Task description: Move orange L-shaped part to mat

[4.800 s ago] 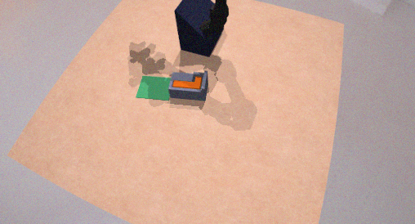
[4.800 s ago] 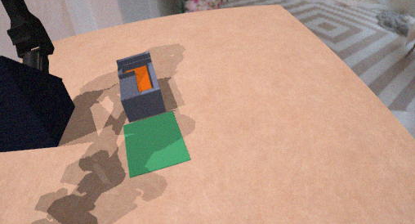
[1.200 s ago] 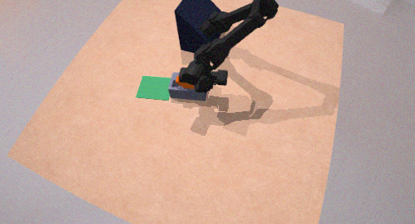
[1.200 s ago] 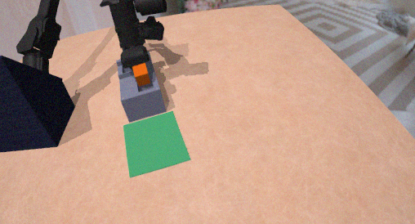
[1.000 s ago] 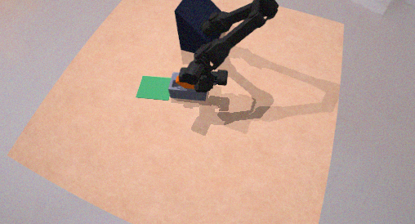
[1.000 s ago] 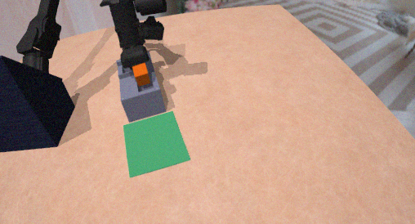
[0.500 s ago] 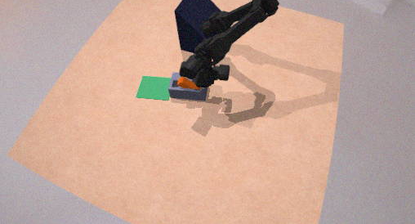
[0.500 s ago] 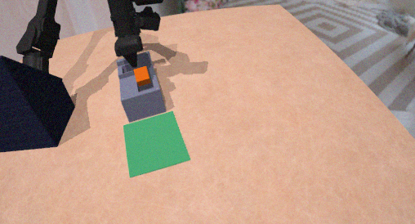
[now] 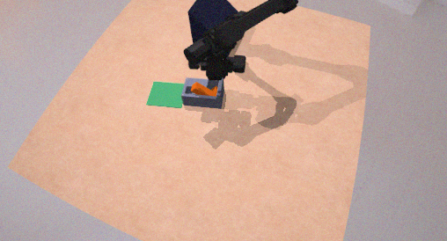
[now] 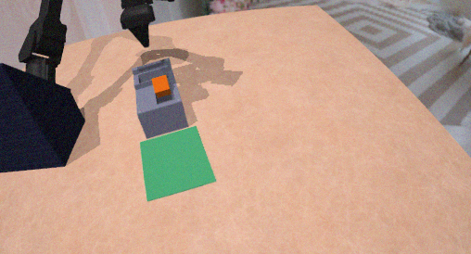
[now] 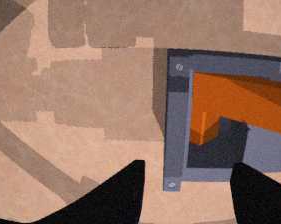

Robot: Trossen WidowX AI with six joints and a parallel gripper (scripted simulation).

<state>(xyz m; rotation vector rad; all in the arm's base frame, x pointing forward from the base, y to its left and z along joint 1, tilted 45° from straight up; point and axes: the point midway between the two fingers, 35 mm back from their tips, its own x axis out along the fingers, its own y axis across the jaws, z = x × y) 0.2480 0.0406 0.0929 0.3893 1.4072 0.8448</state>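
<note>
The orange L-shaped part is 1 cm ahead of my gripper tip, 4 cm to the right of it and 10 cm below it. Also, from my gripper tip: green mat: 6 cm ahead, 21 cm to the right, 16 cm below.
</note>
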